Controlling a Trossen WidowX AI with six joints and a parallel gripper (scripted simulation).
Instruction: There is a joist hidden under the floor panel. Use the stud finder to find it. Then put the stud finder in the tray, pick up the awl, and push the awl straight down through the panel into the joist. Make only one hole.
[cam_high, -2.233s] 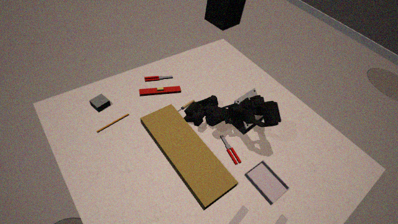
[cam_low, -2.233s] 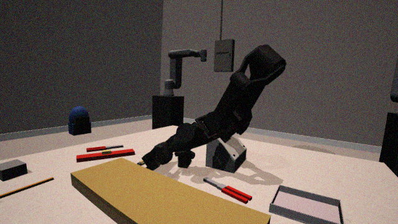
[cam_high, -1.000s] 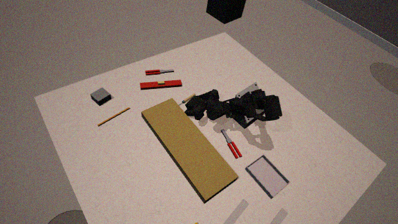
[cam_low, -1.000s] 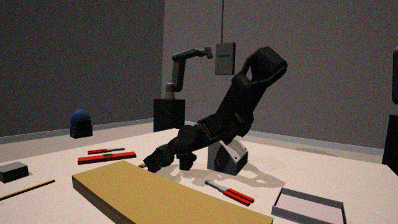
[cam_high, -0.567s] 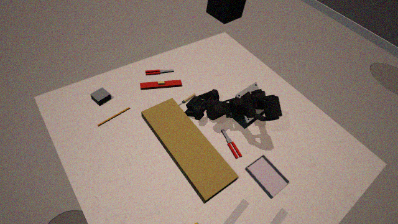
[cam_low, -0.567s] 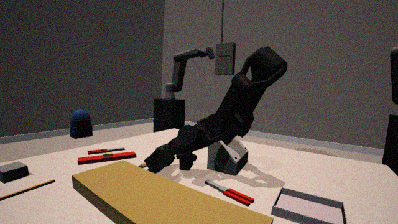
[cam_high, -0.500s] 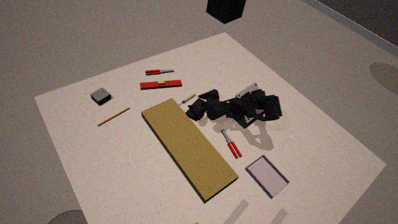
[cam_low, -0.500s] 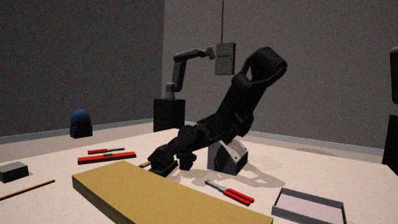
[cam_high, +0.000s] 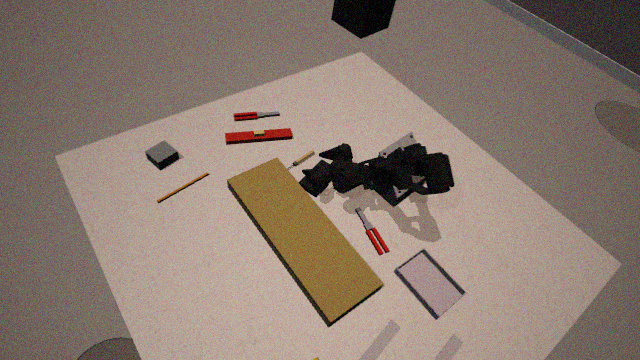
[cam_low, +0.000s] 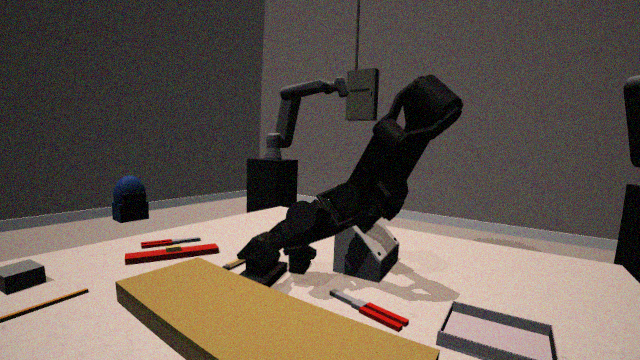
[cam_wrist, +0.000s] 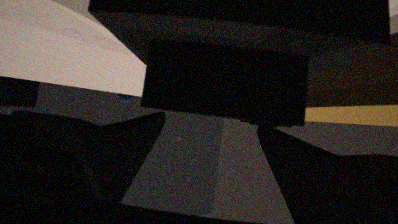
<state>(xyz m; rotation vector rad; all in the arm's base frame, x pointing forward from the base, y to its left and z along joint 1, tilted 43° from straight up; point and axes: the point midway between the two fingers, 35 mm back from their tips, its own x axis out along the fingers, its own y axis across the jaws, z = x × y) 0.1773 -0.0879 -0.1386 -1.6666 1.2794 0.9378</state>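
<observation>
My gripper tip is 1 cm short of the stud finder, 4 cm to the right of it and 2 cm above it. Round my gripper tip: red level (3 cm ahead, 23 cm to the right, 5 cm below); pencil (34 cm ahead, 20 cm to the right, 6 cm below); awl (6 cm to the right, 5 cm below).
</observation>
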